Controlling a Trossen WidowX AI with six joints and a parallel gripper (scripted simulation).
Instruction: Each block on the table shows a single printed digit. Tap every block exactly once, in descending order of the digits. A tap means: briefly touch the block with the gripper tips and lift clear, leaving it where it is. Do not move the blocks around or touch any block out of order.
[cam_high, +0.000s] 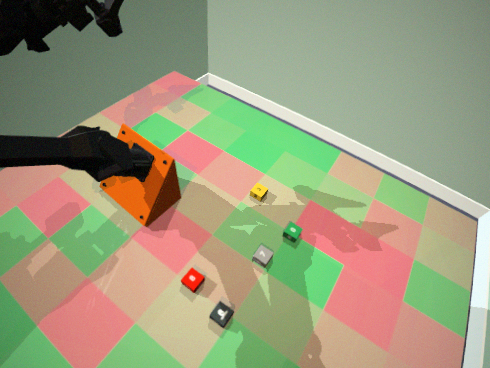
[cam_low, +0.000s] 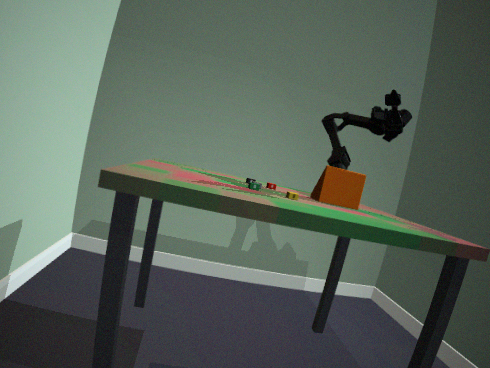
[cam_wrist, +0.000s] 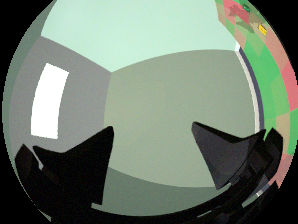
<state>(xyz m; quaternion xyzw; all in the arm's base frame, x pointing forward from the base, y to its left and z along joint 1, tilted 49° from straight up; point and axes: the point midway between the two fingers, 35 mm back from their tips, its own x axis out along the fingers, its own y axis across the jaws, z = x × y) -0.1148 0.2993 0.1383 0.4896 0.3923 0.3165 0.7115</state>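
Right now the red block is 340 mm ahead of my gripper tip, 210 mm to the right of it and 420 mm below it. Round my gripper tip: yellow block: 310 mm ahead, 50 mm to the left, 420 mm below; then grey block: 410 mm ahead, 80 mm to the right, 420 mm below; then green block: 430 mm ahead, 10 mm to the left, 420 mm below.
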